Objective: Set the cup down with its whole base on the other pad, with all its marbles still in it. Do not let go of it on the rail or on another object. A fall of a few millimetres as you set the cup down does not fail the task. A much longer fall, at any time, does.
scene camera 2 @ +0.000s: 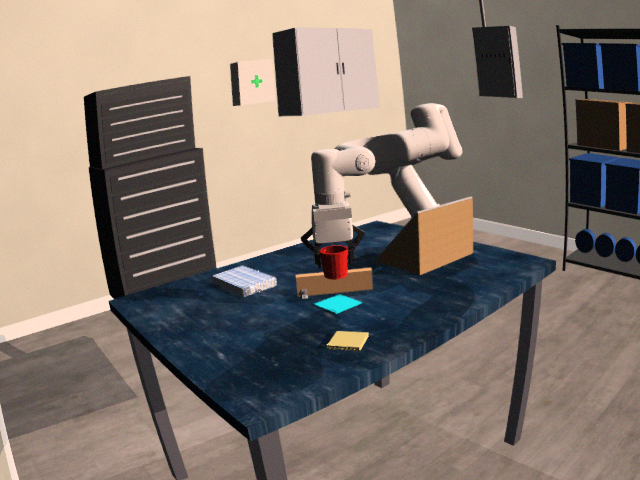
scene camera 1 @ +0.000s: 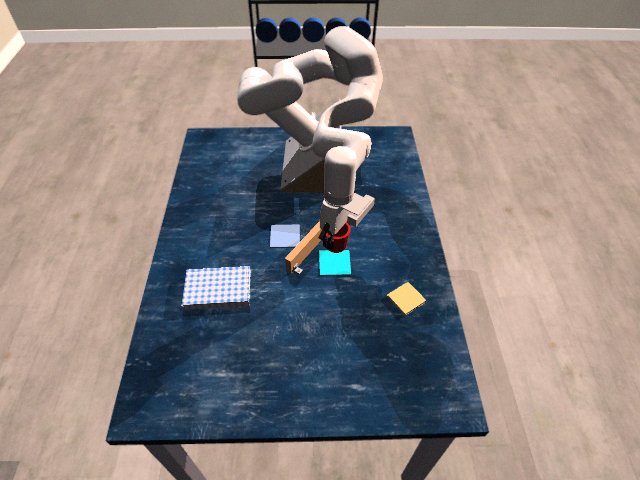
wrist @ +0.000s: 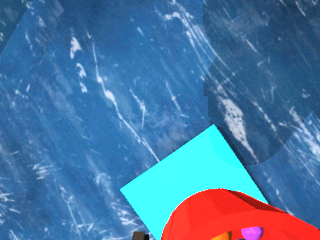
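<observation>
Blue-checked box visible in scene camera 2 and scene camera 1. Blue-checked box out of frame in the wrist view. On the blue-checked box, point(scene camera 1: 215, 287) and point(scene camera 2: 239, 277) are the same spot.
</observation>
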